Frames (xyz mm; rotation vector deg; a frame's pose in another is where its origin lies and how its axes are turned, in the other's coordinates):
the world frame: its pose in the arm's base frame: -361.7 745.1 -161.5 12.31 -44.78 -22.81
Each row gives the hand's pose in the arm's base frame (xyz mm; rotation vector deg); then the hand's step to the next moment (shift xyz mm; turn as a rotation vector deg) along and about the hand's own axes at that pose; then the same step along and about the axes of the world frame.
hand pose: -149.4 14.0 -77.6 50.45 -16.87 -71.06
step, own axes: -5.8 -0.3 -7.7 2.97 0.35 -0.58
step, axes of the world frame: -4.2 7.1 -4.9 1.50 -2.06 -1.67
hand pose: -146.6 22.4 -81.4 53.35 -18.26 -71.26
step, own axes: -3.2 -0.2 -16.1 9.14 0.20 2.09
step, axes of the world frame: -3.8 8.4 -13.6 4.39 -8.13 -1.61
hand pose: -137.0 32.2 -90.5 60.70 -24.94 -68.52
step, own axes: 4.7 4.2 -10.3 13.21 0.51 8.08
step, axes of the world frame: 5.9 2.5 -10.3 6.54 -13.86 2.27
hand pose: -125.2 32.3 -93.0 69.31 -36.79 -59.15
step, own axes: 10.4 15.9 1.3 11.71 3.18 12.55
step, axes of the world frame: 18.4 -1.8 4.6 6.95 -14.06 7.67
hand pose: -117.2 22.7 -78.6 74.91 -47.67 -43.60
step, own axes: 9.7 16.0 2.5 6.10 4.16 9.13
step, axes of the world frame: 16.1 -0.6 9.9 4.35 -7.95 7.47
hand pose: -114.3 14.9 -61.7 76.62 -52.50 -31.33
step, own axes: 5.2 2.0 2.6 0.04 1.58 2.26
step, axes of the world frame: 4.5 -3.6 2.1 0.07 -1.01 2.57
